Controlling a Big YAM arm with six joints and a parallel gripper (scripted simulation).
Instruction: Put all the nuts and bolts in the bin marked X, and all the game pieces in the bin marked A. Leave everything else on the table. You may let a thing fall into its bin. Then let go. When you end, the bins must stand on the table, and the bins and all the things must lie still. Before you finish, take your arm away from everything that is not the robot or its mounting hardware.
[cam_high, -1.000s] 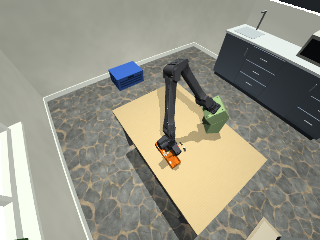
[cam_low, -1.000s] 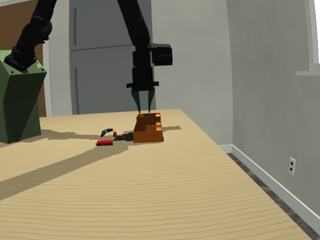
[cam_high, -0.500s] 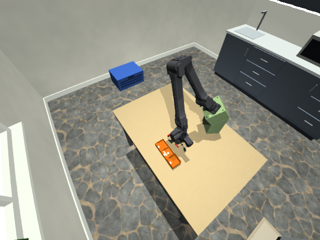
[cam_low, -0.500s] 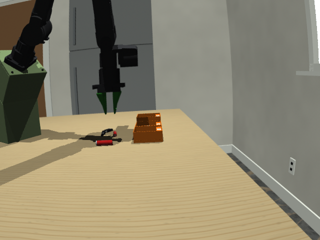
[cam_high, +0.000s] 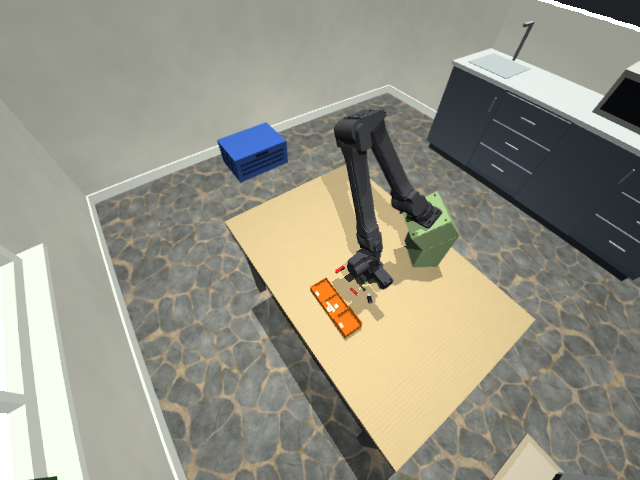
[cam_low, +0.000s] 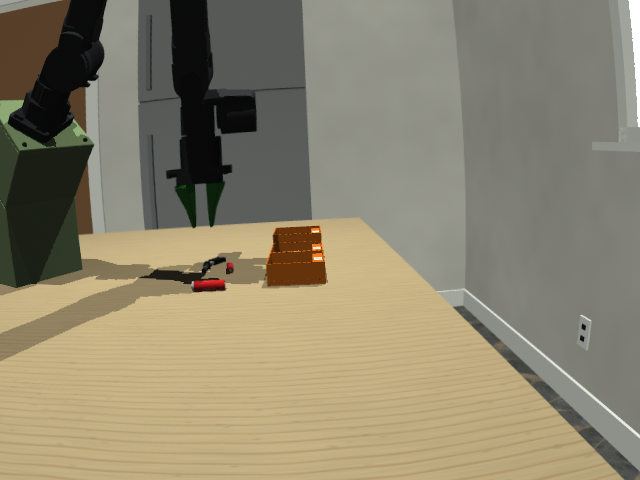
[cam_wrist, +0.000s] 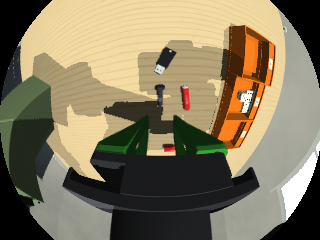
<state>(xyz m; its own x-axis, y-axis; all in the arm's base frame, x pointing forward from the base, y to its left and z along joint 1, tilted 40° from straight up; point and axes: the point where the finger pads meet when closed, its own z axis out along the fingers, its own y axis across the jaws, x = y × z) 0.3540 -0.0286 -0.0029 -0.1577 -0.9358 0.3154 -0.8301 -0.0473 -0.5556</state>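
Right now my hand is 1 cm to the right of the dark bolt and 8 cm above it. Round my hand: black USB stick (1 cm ahead, 5 cm to the left, 8 cm below); orange three-compartment bin tray (15 cm ahead, 2 cm to the right, 6 cm below); white die (15 cm ahead, 2 cm to the right, 7 cm below).
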